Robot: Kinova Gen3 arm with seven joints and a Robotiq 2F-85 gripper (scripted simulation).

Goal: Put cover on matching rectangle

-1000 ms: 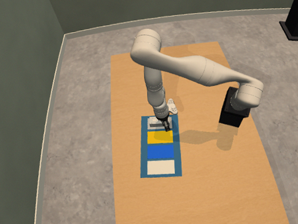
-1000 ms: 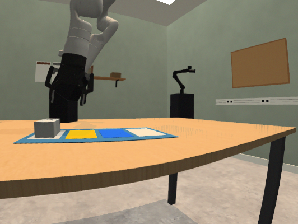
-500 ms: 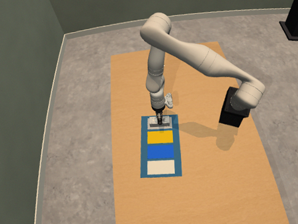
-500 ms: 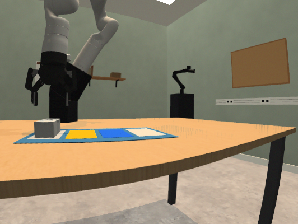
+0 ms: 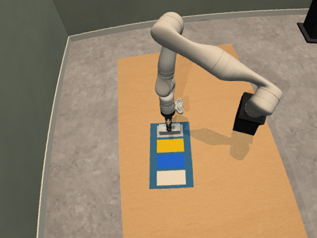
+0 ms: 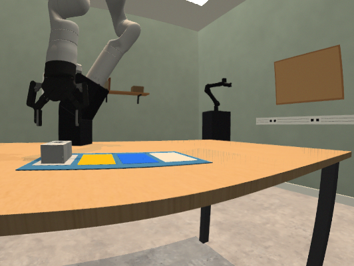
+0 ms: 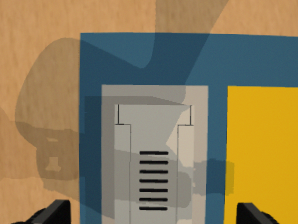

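My hand is 7 cm above the cover.
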